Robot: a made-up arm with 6 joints.
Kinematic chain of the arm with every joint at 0, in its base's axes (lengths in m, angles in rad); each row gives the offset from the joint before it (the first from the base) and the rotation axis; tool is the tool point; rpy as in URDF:
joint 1: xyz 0 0 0.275 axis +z
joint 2: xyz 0 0 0 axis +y
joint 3: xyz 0.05 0 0.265 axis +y
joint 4: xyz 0.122 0 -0.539 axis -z
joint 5: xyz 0 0 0 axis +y
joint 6: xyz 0.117 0 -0.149 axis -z
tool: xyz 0 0 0 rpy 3.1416 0 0
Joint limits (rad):
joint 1: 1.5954..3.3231
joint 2: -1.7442..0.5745
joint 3: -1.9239..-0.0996
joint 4: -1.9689..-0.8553
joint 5: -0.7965..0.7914
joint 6: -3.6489..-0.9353
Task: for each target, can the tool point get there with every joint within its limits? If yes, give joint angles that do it. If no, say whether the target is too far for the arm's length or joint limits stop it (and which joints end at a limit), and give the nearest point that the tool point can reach.
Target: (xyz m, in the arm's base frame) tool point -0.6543 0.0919 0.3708
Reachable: yes | joints 2.7389 -0.0379 -0.9655 -1.2596 -0.5983 -2.6600
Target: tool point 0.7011 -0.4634 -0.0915
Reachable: no: joint limits stop it (at a limit: joint 1, joint 2, joint 3, joint 4) | nearest point 0.0743 -0.1497 -0.1000 | short by 0.701 m
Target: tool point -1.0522 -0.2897 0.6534
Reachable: no: too far | nearest point -0.8639 -0.2188 0.5845 | short by 0.213 m
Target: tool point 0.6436 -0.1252 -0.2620
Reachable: no: joint limits stop it (at a limit: joint 1, joint 2, joint 3, joint 4) | nearest point 0.0799 -0.1016 -0.1702 | short by 0.572 m
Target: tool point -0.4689 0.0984 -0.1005
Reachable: yes | joints 2.7210 0.2565 -0.5506 -1.2308 0.0602 -2.6989
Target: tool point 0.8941 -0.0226 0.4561
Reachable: no: joint limits stop it (at a limit: joint 2, joint 3, joint 4, joint 5) | nearest point 0.7760 -0.0196 0.6389 | short by 0.218 m
